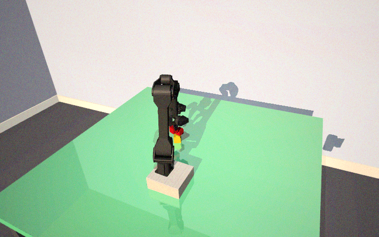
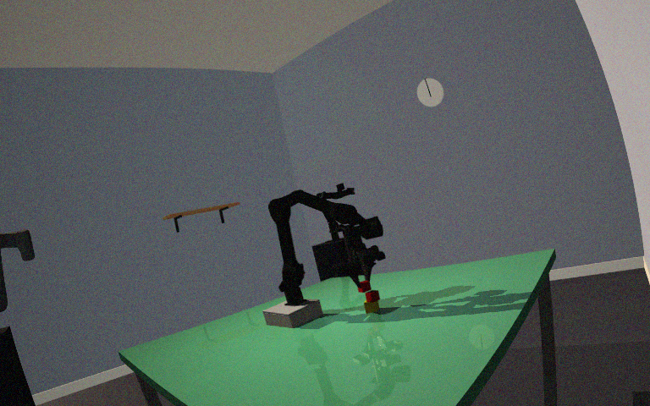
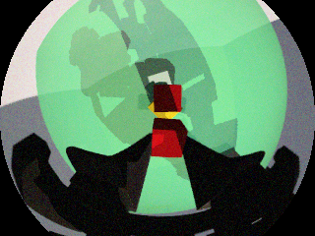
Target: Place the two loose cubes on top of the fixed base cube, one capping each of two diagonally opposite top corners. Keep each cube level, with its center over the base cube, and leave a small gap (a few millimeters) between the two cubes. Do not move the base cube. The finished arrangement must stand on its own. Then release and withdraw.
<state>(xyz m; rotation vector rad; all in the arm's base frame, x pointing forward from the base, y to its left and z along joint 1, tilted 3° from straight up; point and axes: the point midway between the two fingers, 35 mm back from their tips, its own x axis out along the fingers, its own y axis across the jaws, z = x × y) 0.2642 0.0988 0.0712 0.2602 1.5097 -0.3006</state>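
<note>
The yellow base cube lies 7 cm below my gripper tip, 2 cm ahead of it and 1 cm to the right of it.
</note>
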